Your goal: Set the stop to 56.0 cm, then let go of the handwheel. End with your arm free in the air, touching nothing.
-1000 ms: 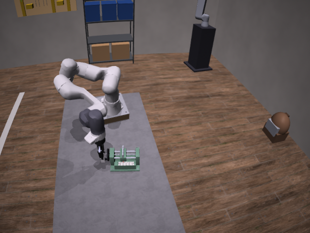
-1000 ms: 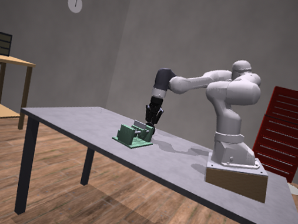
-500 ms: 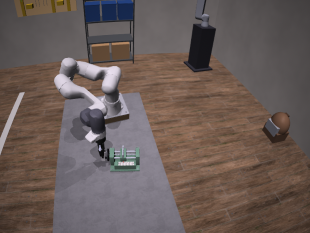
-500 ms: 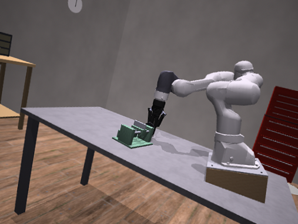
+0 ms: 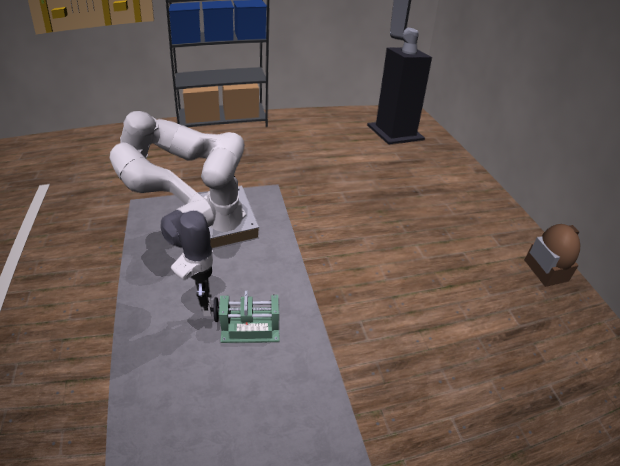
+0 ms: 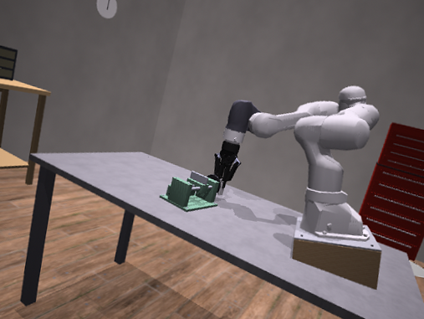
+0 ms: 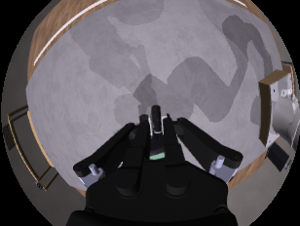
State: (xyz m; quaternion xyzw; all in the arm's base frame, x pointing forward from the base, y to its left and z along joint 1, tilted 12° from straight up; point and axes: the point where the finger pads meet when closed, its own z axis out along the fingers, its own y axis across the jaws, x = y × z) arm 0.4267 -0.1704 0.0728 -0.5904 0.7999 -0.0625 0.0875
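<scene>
Right now my hand is 2 cm to the right of the black handwheel, 1 cm short of it and 1 cm above it. From my hand the other things lie so: stop carriage 12 cm to the left, 7 cm ahead, 2 cm above.
</scene>
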